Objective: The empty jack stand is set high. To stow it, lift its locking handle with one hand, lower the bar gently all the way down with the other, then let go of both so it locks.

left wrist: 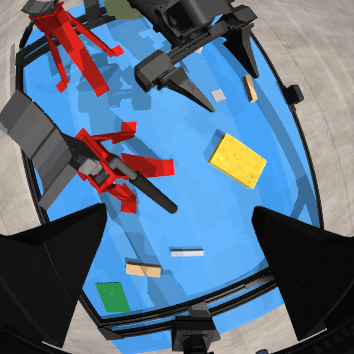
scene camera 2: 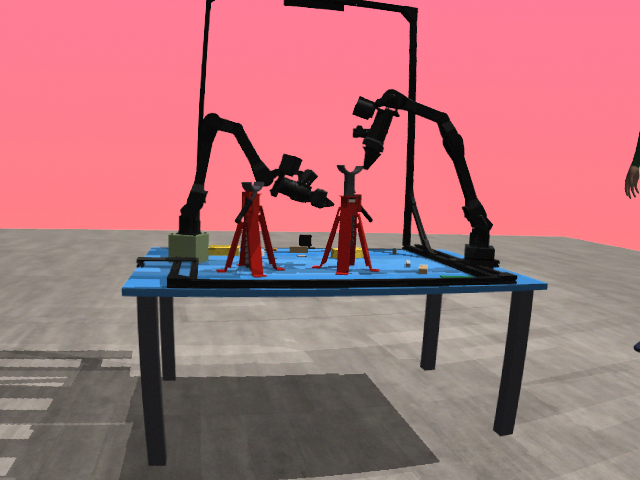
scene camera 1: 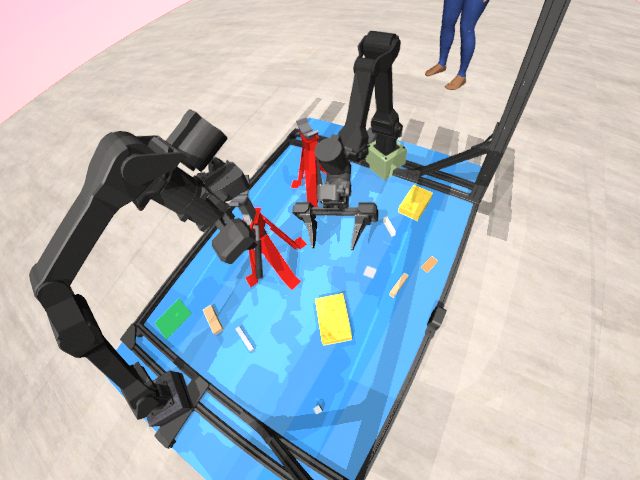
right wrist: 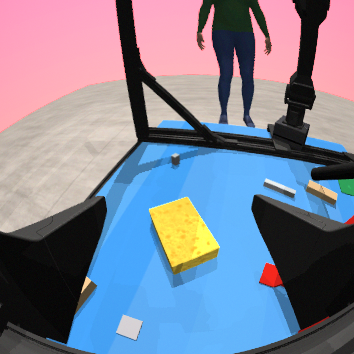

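The high-set red jack stand [scene camera 1: 273, 258] [scene camera 2: 343, 232] [left wrist: 147, 165] stands upright, its grey bar [scene camera 2: 349, 183] raised out of the red body and its forked saddle [scene camera 2: 349, 168] [left wrist: 42, 145] empty. Its black locking handle [scene camera 1: 258, 258] [scene camera 2: 366, 213] [left wrist: 155, 191] slants down and outward; its end shows in the right wrist view. My left gripper [scene camera 2: 366, 164] [left wrist: 181, 213] is open and empty, above the handle, beside the saddle. My right gripper [scene camera 1: 333, 248] [scene camera 2: 331, 204] [left wrist: 236, 93] [right wrist: 180, 203] is open and empty, right of the stand in scene camera 1, below saddle height.
A second red jack stand [scene camera 1: 310, 170] [scene camera 2: 251, 232] [left wrist: 75, 50], set lower, stands behind my right gripper in scene camera 1. Yellow sponges [scene camera 1: 333, 318] [right wrist: 184, 234] [scene camera 1: 415, 202], a green pad [scene camera 1: 173, 318] and small blocks [scene camera 1: 212, 319] lie about. A black frame [scene camera 1: 227, 403] borders the blue table.
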